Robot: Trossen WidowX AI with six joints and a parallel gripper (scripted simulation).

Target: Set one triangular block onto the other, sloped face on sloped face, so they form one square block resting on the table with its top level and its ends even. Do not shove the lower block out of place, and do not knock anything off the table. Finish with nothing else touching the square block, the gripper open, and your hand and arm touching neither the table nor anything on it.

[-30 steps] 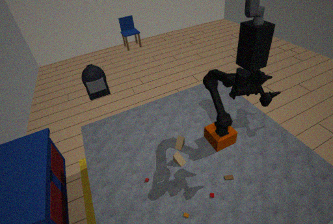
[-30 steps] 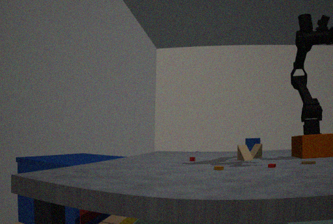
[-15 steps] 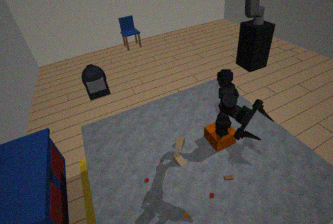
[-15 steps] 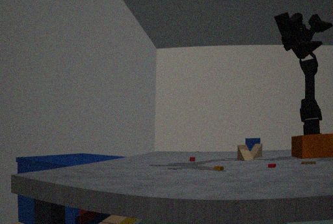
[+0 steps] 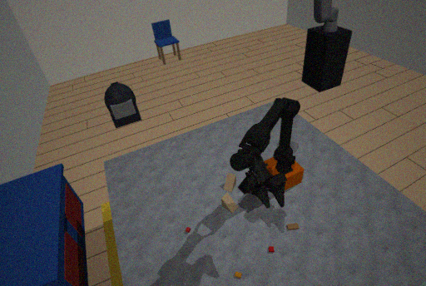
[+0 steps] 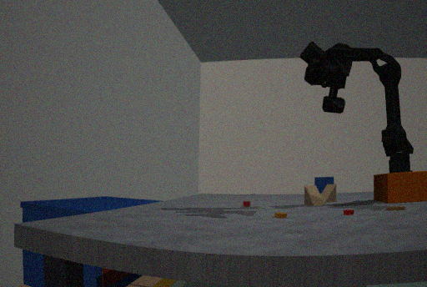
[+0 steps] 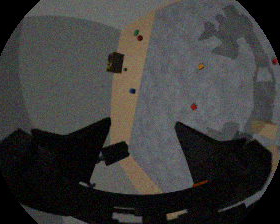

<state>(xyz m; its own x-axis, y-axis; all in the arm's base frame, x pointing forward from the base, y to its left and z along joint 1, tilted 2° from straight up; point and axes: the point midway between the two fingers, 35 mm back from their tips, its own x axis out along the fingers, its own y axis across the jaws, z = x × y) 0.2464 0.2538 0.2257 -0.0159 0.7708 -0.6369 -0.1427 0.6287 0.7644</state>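
Now: the tan triangular block 290 mm below my gripper tip, 280 mm to the right of it and 60 mm ahead of it. Also, from my gripper tip: yellow piece 300 mm below, 170 mm ahead, 30 mm to the left.
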